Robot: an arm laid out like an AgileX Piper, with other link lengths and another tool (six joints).
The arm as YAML. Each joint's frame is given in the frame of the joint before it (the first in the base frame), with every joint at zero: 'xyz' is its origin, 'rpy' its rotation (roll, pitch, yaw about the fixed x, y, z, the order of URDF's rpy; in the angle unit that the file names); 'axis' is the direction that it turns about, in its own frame. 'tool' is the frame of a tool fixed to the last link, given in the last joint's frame.
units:
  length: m
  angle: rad
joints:
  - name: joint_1
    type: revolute
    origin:
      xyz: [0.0, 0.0, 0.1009]
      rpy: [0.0, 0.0, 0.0]
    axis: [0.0, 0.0, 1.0]
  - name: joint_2
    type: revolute
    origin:
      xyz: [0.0, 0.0, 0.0]
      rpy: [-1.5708, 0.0, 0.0]
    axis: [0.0, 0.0, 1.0]
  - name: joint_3
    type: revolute
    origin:
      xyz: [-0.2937, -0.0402, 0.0]
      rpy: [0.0, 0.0, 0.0]
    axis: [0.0, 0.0, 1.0]
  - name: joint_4
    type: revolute
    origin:
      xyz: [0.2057, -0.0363, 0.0]
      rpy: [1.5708, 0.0, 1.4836]
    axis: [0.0, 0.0, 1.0]
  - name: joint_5
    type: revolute
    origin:
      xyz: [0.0, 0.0, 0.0]
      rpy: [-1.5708, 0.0, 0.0]
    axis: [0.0, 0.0, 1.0]
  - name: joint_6
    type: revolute
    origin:
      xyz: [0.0, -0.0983, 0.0]
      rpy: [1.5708, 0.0, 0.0]
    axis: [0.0, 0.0, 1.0]
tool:
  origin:
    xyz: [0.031, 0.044, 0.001]
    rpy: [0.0, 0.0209, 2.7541]
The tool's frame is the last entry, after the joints.
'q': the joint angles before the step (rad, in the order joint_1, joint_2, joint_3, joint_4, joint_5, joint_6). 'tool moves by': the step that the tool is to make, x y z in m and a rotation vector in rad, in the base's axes. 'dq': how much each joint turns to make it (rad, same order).
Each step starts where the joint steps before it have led.
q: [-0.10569 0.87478 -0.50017 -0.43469 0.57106 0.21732]
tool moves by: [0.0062 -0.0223 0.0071 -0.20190 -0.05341 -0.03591]
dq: [0.00070 -0.00002 -0.02087 -0.33765 0.00621 0.19014]
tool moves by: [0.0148 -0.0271 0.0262 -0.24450 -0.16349 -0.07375]
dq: [-0.00004 0.00001 -0.04986 -0.47623 0.03305 0.32956]
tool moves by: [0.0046 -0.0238 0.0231 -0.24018 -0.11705 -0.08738]
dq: [-0.00105 0.00020 -0.01405 -0.38691 0.11454 0.23200]
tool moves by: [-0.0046 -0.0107 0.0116 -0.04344 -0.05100 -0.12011]
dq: [0.00005 -0.00017 -0.02515 -0.03404 0.12717 0.02777]
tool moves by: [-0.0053 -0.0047 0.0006 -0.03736 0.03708 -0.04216]
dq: [0.00039 -0.00002 -0.00025 -0.00125 0.04561 -0.04939]
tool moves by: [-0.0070 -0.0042 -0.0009 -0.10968 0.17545 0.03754]
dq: [0.00001 0.00012 -0.00014 0.00003 -0.03075 -0.20807]
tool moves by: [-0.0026 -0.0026 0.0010 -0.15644 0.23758 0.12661]
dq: [0.00004 0.00168 0.00015 -0.00246 -0.11489 -0.28644]
